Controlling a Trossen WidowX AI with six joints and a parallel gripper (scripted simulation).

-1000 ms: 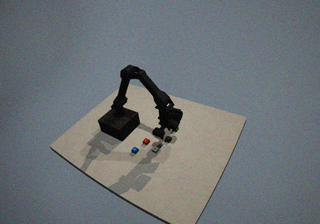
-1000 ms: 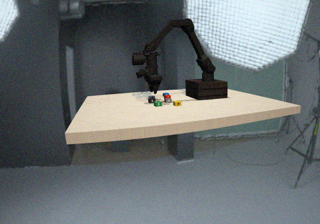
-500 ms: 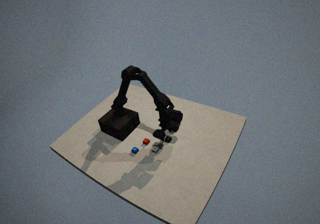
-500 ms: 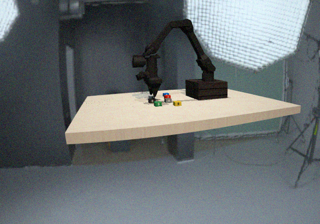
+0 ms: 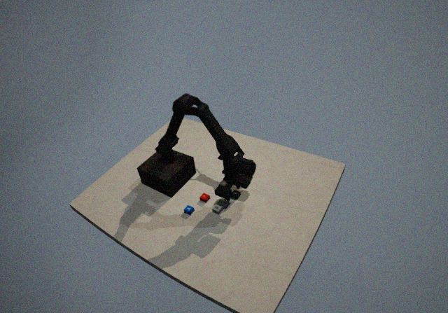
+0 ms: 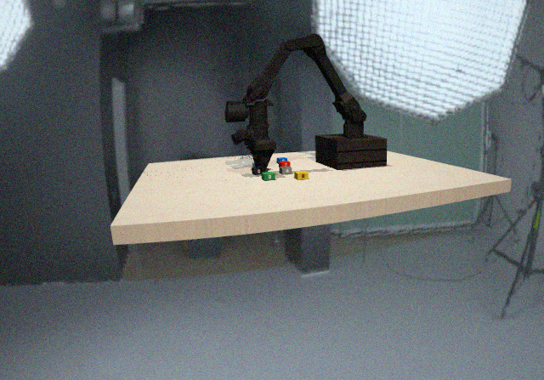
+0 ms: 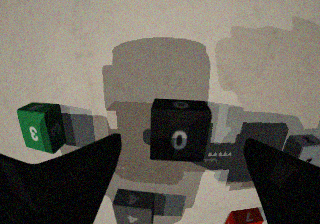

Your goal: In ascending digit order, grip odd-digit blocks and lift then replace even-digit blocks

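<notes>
My gripper tip is now 110 mm to the left of the white block. The rest, counted from my gripper tip: red block (90 mm to the right, 90 mm behind); blue block (190 mm to the right, 90 mm behind); grey block (80 mm behind, 20 mm to the left).
</notes>
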